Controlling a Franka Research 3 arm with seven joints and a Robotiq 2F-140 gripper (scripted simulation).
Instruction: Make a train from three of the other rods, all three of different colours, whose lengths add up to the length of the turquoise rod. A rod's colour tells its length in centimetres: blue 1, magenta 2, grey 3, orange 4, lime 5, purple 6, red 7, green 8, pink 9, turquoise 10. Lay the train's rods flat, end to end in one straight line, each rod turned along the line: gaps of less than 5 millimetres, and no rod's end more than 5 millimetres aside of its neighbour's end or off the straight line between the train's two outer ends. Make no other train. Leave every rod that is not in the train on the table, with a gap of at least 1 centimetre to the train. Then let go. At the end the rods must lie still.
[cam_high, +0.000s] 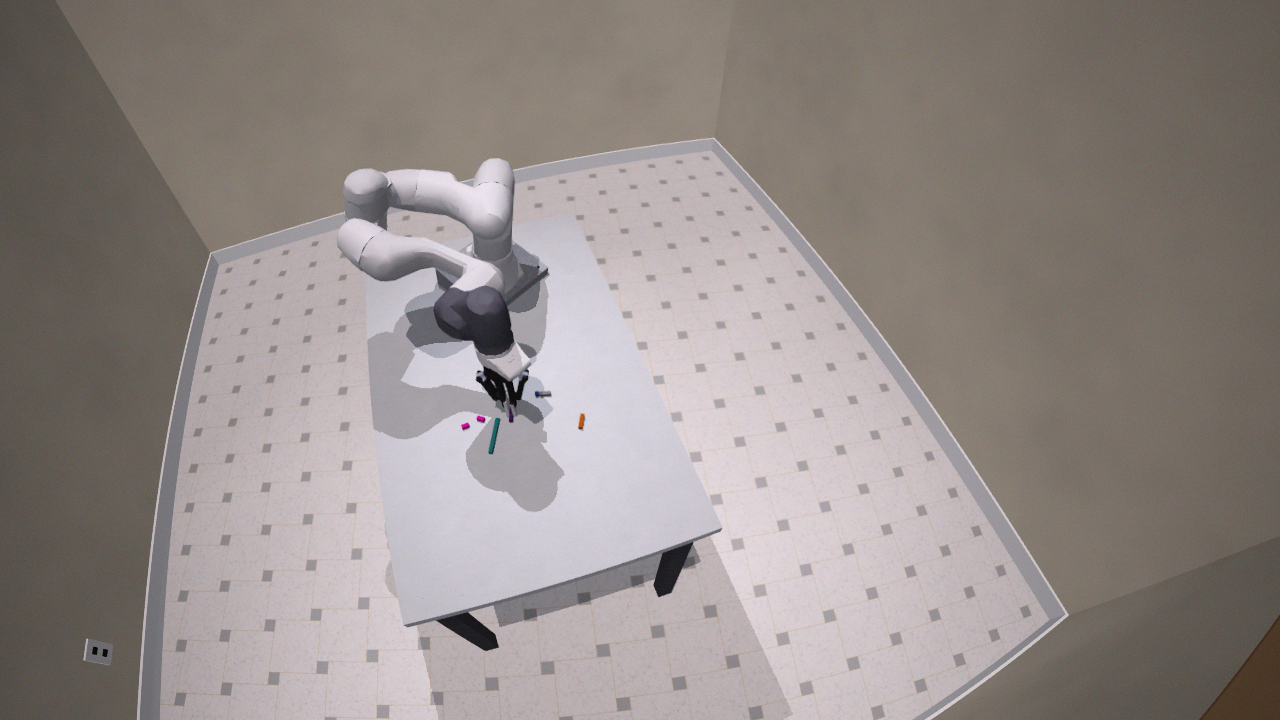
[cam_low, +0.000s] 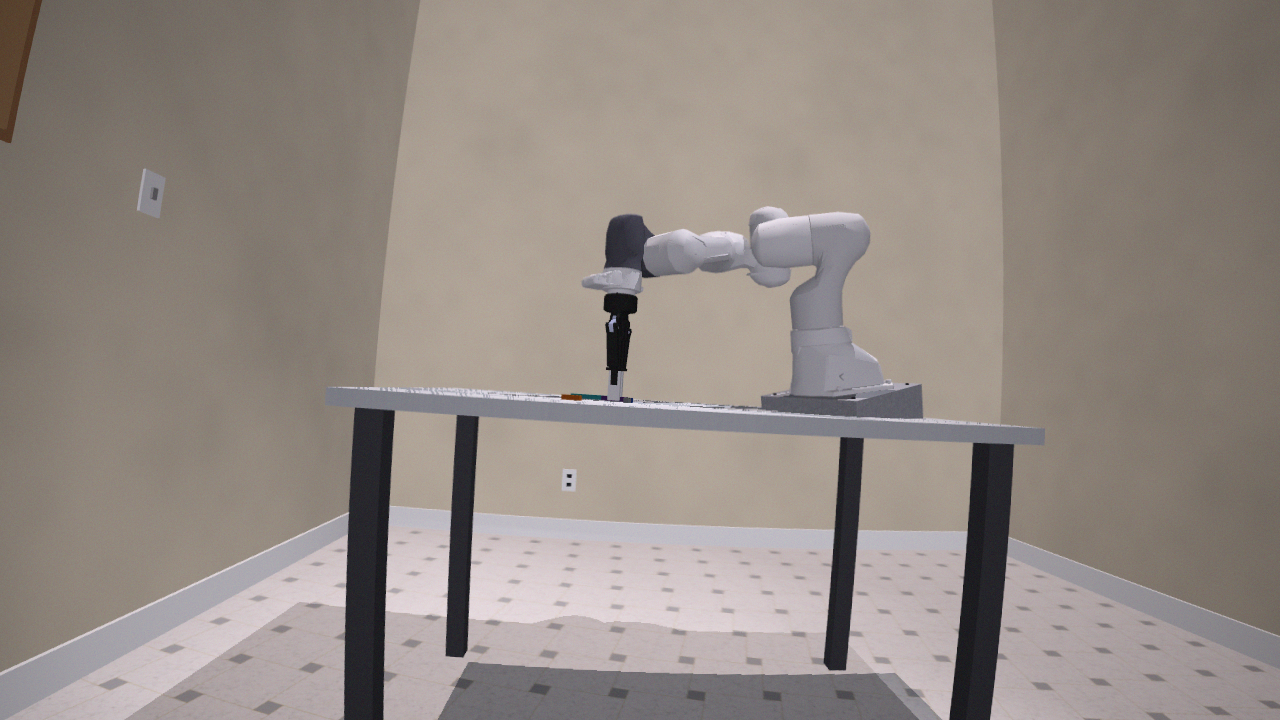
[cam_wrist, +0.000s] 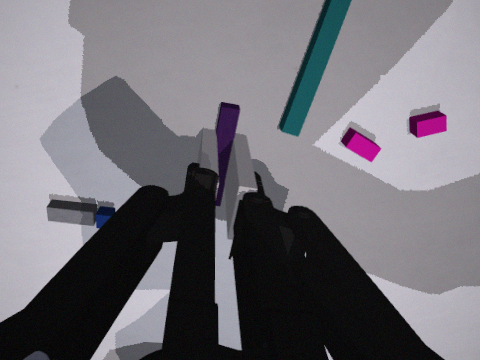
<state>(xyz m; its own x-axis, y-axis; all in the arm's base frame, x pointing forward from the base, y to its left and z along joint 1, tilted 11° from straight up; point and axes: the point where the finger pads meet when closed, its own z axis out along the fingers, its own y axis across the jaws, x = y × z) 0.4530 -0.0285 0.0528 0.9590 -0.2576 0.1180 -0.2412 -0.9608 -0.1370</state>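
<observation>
The grey rod is 30 mm behind my hand, 100 mm to the left of it and 30 mm below it. From my hand the other things lie so: turquoise rod: 60 mm ahead, 60 mm to the right, 30 mm below; then purple rod: 30 mm below; then blue rod: 40 mm behind, 70 mm to the left, 30 mm below.
</observation>
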